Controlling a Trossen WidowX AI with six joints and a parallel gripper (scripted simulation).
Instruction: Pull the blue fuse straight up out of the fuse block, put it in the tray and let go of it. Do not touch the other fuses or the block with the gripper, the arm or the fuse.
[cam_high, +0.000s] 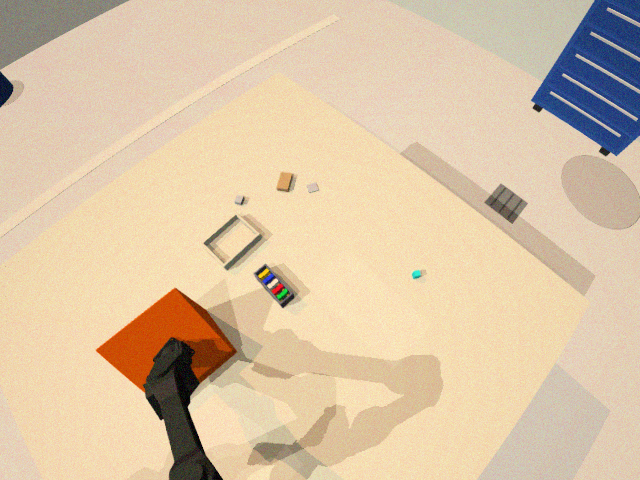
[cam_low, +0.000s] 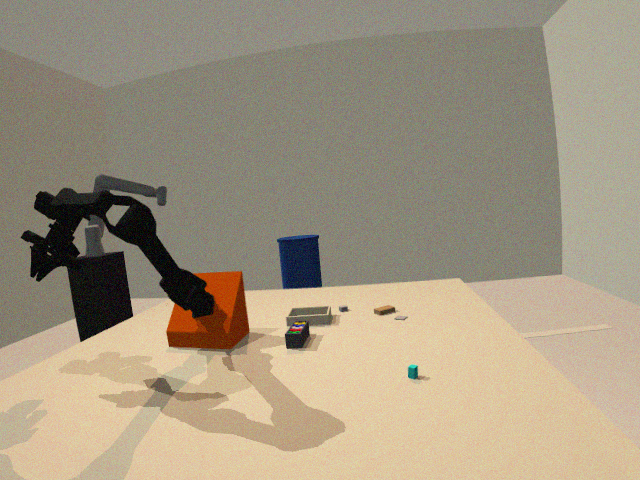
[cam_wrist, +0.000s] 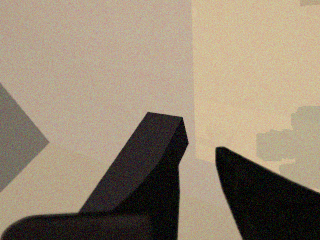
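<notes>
Right now my gripper tip is 660 mm short of the blue fuse, 190 mm to the right of it and 220 mm above it. Round my gripper tip: brown block 920 mm ahead, 380 mm to the left, 240 mm below; teal cube 910 mm ahead, 90 mm to the right, 230 mm below; grey piece 960 mm ahead, 300 mm to the left, 250 mm below.
</notes>
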